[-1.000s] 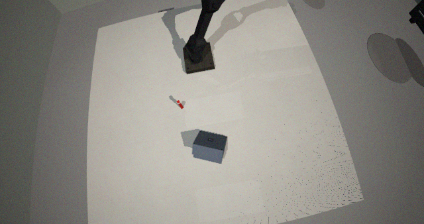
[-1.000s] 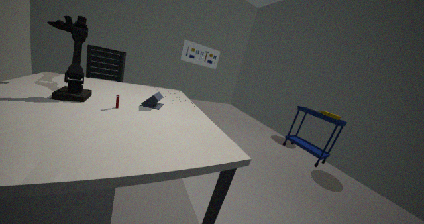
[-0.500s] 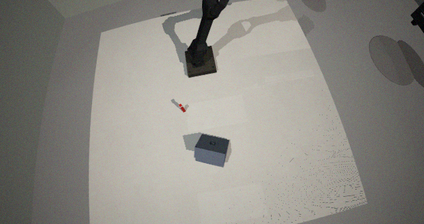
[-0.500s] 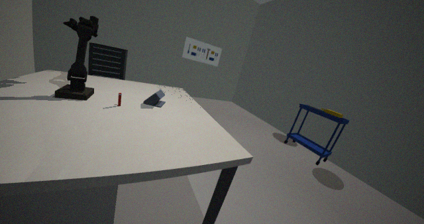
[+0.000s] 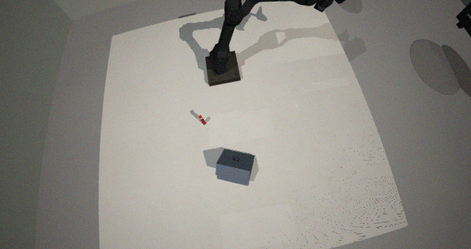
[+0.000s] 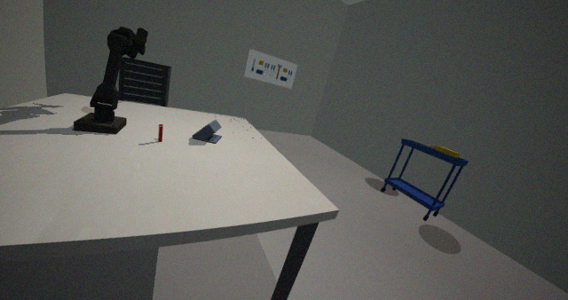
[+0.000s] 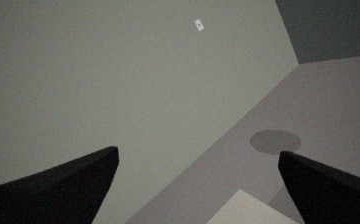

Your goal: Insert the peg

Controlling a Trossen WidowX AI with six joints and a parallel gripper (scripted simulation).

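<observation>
Right now my gripper tip is 66 cm to the left of the red square peg, 32 cm above it and 30 cm short of it. The rest, counted from my gripper tip: grey sloped panel block (58 cm to the right, 52 cm ahead, 34 cm below).
</observation>
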